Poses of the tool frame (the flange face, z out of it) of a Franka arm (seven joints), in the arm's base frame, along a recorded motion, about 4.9 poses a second.
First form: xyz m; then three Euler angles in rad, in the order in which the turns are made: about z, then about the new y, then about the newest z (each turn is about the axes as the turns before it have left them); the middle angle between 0 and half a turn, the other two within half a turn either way.
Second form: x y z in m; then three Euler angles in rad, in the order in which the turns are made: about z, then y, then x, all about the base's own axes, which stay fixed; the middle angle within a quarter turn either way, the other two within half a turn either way. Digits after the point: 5 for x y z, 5 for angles.
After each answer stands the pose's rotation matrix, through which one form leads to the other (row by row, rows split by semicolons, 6 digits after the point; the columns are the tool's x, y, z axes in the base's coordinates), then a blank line. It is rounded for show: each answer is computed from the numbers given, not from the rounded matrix.
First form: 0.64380, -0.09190, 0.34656, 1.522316, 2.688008, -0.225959
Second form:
0.64380, -0.09190, 0.34656, 1.38842, 0.02124, -2.68847
0.181324 -0.983194 0.021235; -0.885860 -0.153920 0.437676; -0.427052 -0.098173 -0.898882

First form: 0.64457, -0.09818, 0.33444, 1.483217, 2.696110, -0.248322
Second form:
0.64457, -0.09818, 0.33444, 1.40154, 0.03770, -2.69760
0.168326 -0.985011 0.037689; -0.892868 -0.136156 0.429242; -0.417676 -0.105904 -0.902403

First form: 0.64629, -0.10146, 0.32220, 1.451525, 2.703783, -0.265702
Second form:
0.64629, -0.10146, 0.32220, 1.41321, 0.05047, -2.70651
0.156737 -0.986351 0.050446; -0.898937 -0.121317 0.420945; -0.409079 -0.111325 -0.905682

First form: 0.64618, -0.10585, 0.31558, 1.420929, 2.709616, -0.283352
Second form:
0.64618, -0.10585, 0.31558, 1.42372, 0.06255, -2.71389
0.146257 -0.987270 0.062510; -0.903896 -0.107695 0.413974; -0.401972 -0.117049 -0.908140

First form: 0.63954, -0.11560, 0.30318, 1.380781, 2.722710, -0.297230
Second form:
0.63954, -0.11560, 0.30318, 1.44750, 0.07690, -2.72942
0.122623 -0.989476 0.076823; -0.913081 -0.082145 0.399419; -0.388905 -0.119123 -0.913544

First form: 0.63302, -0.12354, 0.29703, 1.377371, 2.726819, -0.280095
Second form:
0.63302, -0.12354, 0.29703, 1.46808, 0.07754, -2.73372
0.102225 -0.991741 0.077462; -0.916278 -0.063558 0.395468; -0.387278 -0.111403 -0.915208

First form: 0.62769, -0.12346, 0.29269, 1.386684, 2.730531, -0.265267
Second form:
0.62769, -0.12346, 0.29269, 1.47461, 0.07322, -2.73674
0.095783 -0.992711 0.073153; -0.917678 -0.059595 0.392829; -0.385606 -0.104757 -0.916697

